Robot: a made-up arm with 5 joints. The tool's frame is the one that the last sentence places.
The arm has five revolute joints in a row. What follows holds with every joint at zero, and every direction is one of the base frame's. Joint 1 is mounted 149 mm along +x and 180 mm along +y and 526 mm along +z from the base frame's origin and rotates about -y. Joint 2 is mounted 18 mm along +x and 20 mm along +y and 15 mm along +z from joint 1 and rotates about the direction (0.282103, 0.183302, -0.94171). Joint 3 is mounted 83 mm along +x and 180 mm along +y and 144 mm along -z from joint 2 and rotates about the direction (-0.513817, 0.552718, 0.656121). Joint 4 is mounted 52 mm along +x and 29 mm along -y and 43 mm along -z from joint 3 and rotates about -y. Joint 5 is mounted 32 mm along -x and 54 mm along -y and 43 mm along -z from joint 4 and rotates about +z. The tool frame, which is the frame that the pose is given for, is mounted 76 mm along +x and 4 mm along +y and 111 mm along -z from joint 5; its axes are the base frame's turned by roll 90, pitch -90 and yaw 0 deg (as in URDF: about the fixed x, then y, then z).
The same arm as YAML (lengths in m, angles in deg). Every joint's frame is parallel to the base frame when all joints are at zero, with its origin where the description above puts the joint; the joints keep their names.
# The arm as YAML. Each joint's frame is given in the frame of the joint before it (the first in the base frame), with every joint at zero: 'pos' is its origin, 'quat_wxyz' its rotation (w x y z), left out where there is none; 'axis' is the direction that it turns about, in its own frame. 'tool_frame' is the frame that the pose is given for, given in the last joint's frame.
length_unit: m
angle_unit: deg
joints:
  - joint: joint 1
    pos: [0.149, 0.18, 0.526]
    axis: [0.0, -1.0, 0.0]
  - joint: joint 2
    pos: [0.018, 0.02, 0.015]
    axis: [0.282103, 0.183302, -0.94171]
  - joint: joint 3
    pos: [0.083, 0.18, -0.144]
    axis: [-0.513817, 0.552718, 0.656121]
  - joint: joint 4
    pos: [0.052, -0.029, -0.043]
    axis: [0.0, -1.0, 0.0]
  - joint: joint 5
    pos: [-0.032, -0.054, -0.043]
    axis: [0.0, 0.0, 1.0]
tool_frame:
  pos: [0.076, 0.004, -0.111]
  quat_wxyz: [0.5, 0.5, -0.5, 0.5]

